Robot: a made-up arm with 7 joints.
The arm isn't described. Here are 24 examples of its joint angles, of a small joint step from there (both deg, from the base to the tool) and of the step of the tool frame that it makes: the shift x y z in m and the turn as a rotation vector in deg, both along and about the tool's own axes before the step.
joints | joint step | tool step
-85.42 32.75 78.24 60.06 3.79 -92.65 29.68 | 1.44 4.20 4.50 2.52 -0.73 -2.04 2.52 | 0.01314 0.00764 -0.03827 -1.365 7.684 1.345
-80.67 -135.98 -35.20 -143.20 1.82 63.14 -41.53 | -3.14 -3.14 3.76 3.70 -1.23 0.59 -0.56 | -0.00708 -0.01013 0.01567 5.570 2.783 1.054
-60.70 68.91 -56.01 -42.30 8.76 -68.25 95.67 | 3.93 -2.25 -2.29 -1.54 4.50 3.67 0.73 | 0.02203 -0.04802 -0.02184 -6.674 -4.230 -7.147
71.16 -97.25 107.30 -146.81 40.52 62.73 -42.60 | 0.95 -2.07 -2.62 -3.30 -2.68 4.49 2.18 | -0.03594 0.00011 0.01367 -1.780 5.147 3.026
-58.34 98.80 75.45 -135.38 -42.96 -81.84 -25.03 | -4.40 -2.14 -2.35 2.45 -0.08 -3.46 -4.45 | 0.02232 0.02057 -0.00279 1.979 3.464 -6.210
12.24 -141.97 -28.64 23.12 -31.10 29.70 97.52 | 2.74 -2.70 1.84 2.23 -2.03 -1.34 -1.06 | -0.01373 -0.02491 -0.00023 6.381 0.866 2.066
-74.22 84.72 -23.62 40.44 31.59 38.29 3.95 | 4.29 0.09 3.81 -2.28 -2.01 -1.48 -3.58 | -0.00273 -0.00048 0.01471 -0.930 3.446 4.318
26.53 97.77 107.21 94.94 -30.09 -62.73 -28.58 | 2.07 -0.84 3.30 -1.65 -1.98 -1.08 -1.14 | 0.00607 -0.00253 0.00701 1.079 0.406 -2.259
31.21 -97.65 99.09 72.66 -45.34 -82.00 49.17 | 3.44 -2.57 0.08 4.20 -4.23 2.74 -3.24 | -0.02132 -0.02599 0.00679 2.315 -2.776 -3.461
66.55 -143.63 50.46 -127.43 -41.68 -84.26 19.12 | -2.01 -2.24 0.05 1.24 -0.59 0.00 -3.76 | -0.01122 0.01066 -0.00635 1.183 1.420 0.635
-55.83 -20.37 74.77 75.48 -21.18 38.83 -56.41 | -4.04 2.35 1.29 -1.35 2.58 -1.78 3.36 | 0.02821 -0.03031 -0.04011 -1.580 -0.676 -2.202
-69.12 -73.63 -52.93 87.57 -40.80 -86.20 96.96 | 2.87 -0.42 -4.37 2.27 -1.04 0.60 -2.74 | -0.01015 -0.00100 0.03108 1.452 -2.534 2.339
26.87 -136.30 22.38 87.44 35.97 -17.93 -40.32 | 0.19 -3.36 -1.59 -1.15 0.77 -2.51 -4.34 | -0.01483 0.02970 -0.00593 -0.271 3.371 -0.591
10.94 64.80 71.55 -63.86 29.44 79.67 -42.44 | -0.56 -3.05 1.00 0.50 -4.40 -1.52 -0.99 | 0.00168 0.01062 0.03424 -1.222 5.607 -5.711
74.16 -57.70 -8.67 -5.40 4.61 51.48 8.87 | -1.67 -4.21 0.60 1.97 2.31 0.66 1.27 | 0.01502 -0.01967 -0.01193 -1.188 -3.469 2.016
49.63 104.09 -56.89 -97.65 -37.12 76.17 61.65 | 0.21 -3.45 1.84 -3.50 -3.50 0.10 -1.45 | -0.02708 -0.02549 0.01527 7.110 1.223 4.985
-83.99 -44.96 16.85 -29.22 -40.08 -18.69 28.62 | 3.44 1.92 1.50 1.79 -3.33 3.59 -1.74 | -0.05011 -0.00581 0.00876 3.867 1.859 5.373
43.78 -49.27 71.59 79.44 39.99 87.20 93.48 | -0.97 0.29 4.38 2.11 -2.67 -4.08 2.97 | -0.01454 -0.02344 0.00448 -1.407 0.815 7.635
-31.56 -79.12 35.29 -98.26 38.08 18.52 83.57 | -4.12 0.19 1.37 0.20 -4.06 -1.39 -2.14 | 0.00809 0.01690 0.01183 2.973 5.986 2.087
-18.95 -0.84 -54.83 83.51 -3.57 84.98 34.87 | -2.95 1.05 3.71 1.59 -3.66 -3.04 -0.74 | -0.00042 -0.02057 0.01802 -1.150 3.324 -2.469
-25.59 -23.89 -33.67 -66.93 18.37 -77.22 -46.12 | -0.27 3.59 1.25 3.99 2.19 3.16 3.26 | -0.02295 -0.01079 -0.00838 1.033 5.617 1.178
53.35 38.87 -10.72 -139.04 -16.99 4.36 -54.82 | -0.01 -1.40 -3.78 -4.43 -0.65 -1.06 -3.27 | 0.01362 -0.00858 -0.00196 -3.439 -2.389 -5.232
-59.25 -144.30 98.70 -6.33 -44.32 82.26 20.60 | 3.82 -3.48 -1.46 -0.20 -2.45 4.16 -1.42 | 0.01290 -0.03490 0.03916 -1.084 -2.190 4.008
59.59 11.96 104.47 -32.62 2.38 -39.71 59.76 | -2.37 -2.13 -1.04 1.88 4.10 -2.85 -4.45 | 0.03771 -0.01586 0.02265 4.849 3.641 -8.086
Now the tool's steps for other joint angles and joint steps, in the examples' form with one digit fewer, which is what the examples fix.
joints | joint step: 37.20 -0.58 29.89 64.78 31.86 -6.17 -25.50 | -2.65 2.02 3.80 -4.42 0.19 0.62 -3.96
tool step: 0.0165 -0.0220 -0.0200 -0.18 1.17 -1.70
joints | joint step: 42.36 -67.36 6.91 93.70 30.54 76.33 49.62 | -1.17 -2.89 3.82 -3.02 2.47 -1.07 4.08
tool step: 0.0007 -0.0035 -0.0353 -1.35 -6.91 5.23
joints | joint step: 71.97 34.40 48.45 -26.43 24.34 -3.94 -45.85 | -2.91 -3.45 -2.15 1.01 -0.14 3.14 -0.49
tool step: 0.0140 0.0100 0.0134 2.38 -0.82 6.55
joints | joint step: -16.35 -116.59 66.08 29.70 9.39 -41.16 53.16 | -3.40 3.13 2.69 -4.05 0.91 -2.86 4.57
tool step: -0.0386 0.0306 -0.0275 -4.02 3.93 4.62
